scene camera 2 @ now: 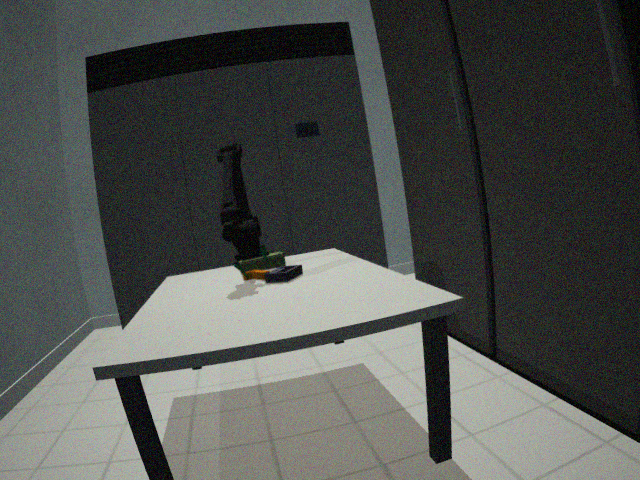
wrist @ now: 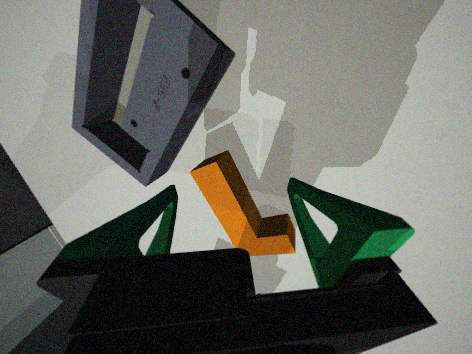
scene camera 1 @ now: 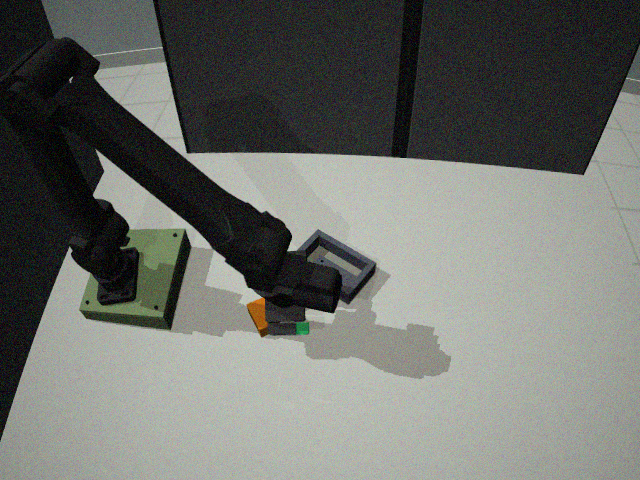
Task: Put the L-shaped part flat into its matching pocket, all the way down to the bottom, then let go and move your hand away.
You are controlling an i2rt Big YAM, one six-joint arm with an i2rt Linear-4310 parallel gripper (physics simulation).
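The orange L-shaped part lies on the table; in the wrist view its long leg points up-left and its short leg points right. The dark blue-grey pocket block stands close by, at the upper left of the wrist view, with its recess facing up and no part in it. My gripper is open and empty above the part, with a green finger on each side in the wrist view. In scene camera 1 the hand hides much of the part; the height of the fingers above the table is hard to tell.
The arm stands on a green base block at the left of the table in scene camera 1. Dark panels rise beyond the table's far edge. The arm passes over the space between the base and the pocket block and overlaps the block's near-left side.
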